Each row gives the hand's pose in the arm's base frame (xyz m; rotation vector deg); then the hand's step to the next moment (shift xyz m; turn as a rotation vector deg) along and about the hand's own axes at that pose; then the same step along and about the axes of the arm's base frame.
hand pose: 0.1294 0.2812 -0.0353 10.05 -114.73 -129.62
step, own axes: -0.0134 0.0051 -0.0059 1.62 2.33 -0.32
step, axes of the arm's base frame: 0.0142 -0.0042 0.0045 -1.52 -0.86 2.26
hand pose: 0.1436 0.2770 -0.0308 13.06 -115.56 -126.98
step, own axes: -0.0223 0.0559 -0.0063 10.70 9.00 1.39
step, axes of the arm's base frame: 0.0231 -0.0069 0.0555 -10.77 -1.65 8.87
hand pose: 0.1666 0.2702 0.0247 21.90 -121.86 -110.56
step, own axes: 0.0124 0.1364 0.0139 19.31 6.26 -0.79
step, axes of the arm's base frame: -0.0205 0.0211 0.1345 -17.98 -6.96 6.40
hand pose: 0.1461 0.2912 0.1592 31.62 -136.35 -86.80
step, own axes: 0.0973 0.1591 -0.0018 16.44 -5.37 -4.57
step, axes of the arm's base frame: -0.1136 0.0154 0.1471 -11.83 -13.16 -2.64
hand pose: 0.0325 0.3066 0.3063 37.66 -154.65 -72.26
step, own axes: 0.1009 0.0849 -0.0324 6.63 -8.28 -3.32
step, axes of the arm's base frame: -0.1119 -0.0171 0.0750 -2.29 -9.82 -4.68
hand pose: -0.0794 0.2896 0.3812 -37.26 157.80 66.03
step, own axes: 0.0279 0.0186 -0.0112 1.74 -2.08 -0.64
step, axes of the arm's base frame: -0.0321 -0.0060 0.0136 -0.66 -2.36 -1.33
